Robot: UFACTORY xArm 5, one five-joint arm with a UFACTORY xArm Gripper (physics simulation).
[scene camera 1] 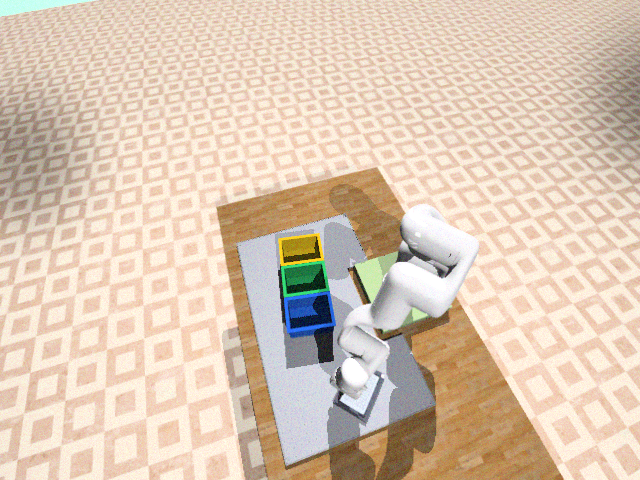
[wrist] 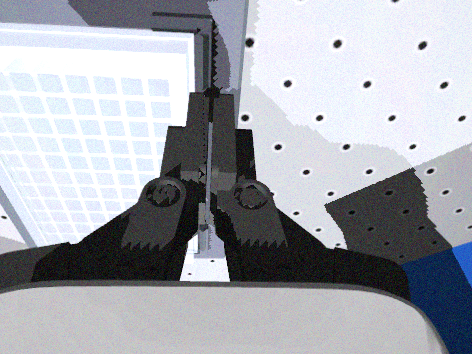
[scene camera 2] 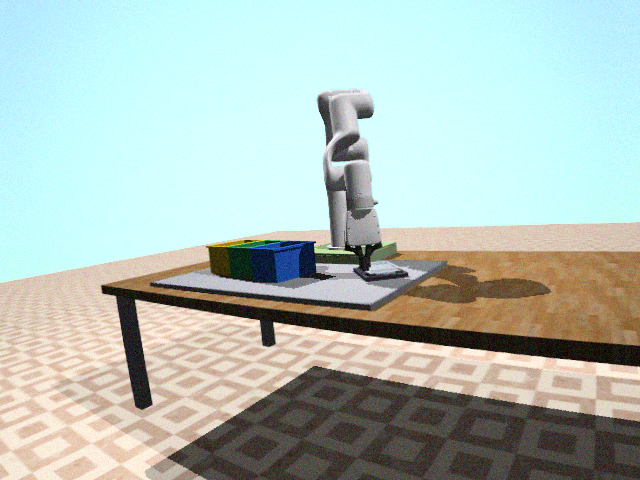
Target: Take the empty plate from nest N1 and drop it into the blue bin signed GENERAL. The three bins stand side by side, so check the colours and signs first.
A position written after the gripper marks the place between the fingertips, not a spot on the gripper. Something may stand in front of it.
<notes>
In view: the gripper (scene camera 2: 365, 270) and a clear gridded plate (wrist: 93, 104).
The gripper shows as well in the wrist view (wrist: 210, 123).
</notes>
